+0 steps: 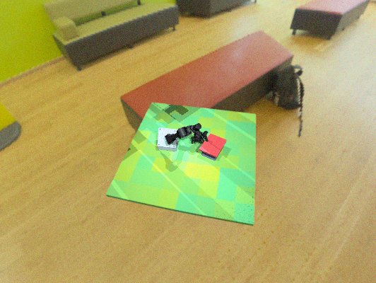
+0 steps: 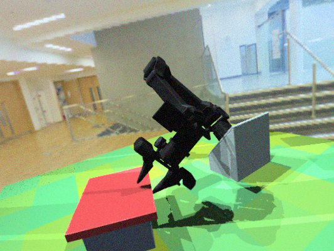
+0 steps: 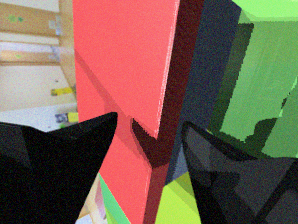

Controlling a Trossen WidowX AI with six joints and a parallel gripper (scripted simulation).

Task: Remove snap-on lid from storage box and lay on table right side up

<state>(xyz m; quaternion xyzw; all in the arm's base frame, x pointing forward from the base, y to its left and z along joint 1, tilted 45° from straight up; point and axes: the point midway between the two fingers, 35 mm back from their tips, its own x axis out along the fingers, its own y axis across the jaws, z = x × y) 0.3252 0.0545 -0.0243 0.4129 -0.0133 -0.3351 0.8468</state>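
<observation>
Right now my gripper tip is 7 cm short of the red lid and 2 cm to the left of it. Round my gripper tip: storage box: 7 cm ahead, 5 cm below, 2 cm to the right.
</observation>
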